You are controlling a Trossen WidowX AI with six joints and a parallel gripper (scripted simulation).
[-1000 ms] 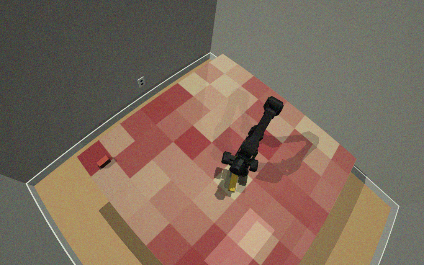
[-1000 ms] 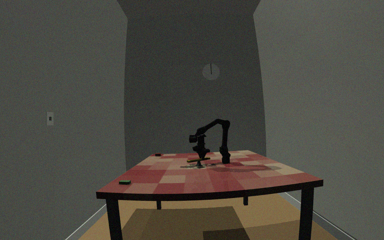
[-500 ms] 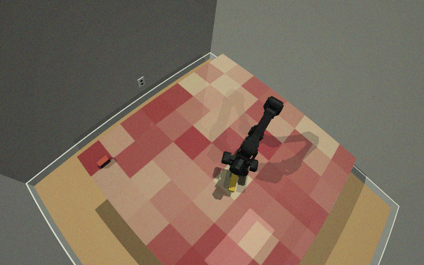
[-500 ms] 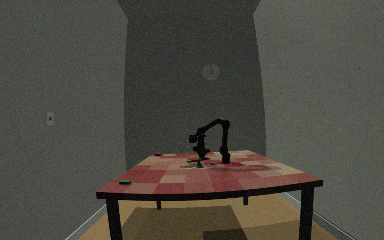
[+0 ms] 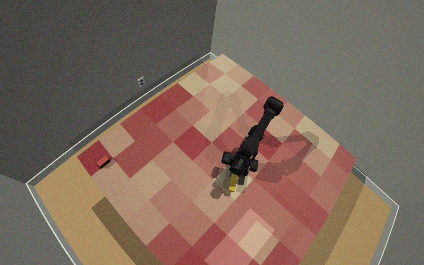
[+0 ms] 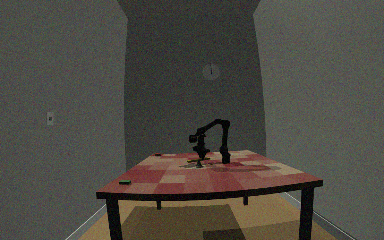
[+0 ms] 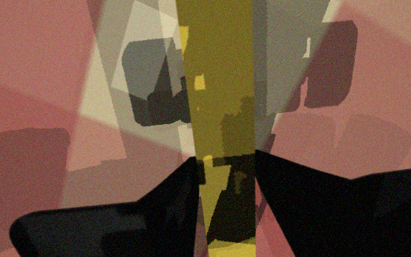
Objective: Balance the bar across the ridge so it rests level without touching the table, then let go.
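The yellow bar is 3 cm ahead of my gripper tip and 1 cm to the left of it. Round my gripper tip: orange-red block (55 cm to the right, 51 cm ahead, 3 cm below); small green block (51 cm ahead, 45 cm to the left, 4 cm below).
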